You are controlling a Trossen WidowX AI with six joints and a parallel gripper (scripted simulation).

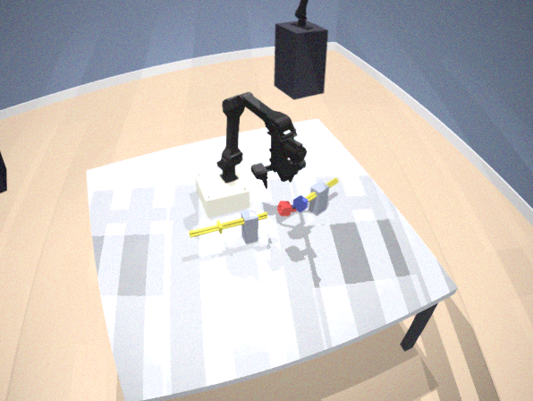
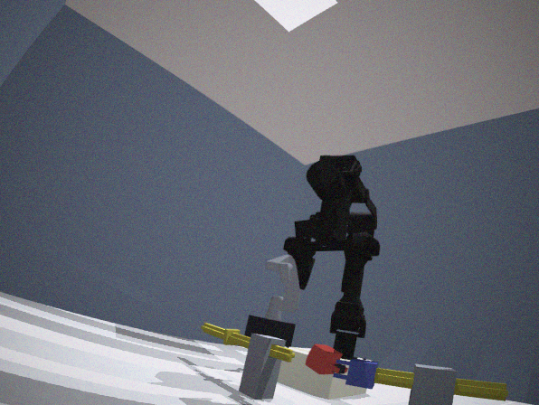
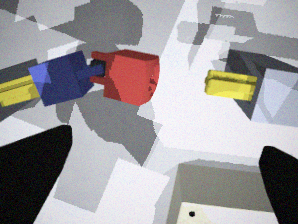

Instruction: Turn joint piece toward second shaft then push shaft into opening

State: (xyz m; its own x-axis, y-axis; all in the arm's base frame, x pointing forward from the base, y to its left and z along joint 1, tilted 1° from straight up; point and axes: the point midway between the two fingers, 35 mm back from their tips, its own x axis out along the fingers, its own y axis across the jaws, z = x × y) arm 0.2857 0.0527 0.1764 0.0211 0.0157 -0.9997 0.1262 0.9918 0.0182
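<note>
My gripper tip is now 120 mm above the red square joint piece and 40 mm to the right of it.
</note>
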